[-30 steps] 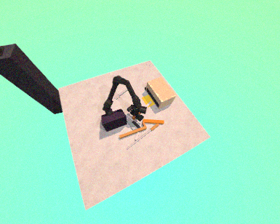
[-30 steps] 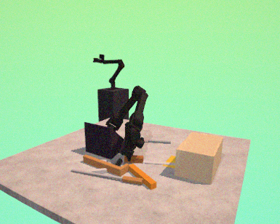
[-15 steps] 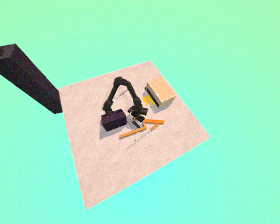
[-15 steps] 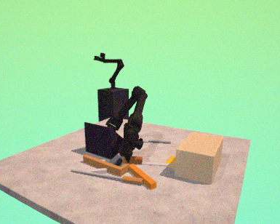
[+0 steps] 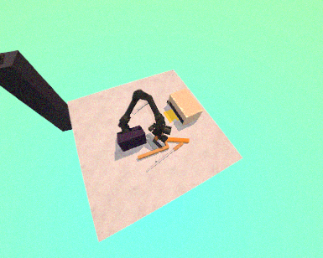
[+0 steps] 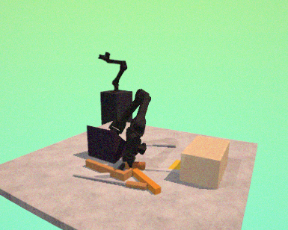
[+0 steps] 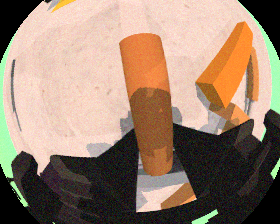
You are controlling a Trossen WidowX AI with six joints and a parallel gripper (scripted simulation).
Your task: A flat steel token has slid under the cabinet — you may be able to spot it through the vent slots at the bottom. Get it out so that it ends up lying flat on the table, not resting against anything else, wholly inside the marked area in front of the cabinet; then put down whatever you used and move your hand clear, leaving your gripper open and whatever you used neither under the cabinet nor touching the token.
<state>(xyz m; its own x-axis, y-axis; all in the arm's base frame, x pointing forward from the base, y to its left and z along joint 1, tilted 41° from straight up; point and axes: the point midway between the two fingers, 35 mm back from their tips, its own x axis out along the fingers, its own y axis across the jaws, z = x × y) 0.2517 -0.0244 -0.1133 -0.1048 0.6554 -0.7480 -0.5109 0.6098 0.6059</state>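
Now: gripper tip 40 mm past the dark-handled tool and 30 mm to the left of it. Also, from my gripper tip: orange bar 160 mm ahead, 80 mm to the right, 10 mm above.
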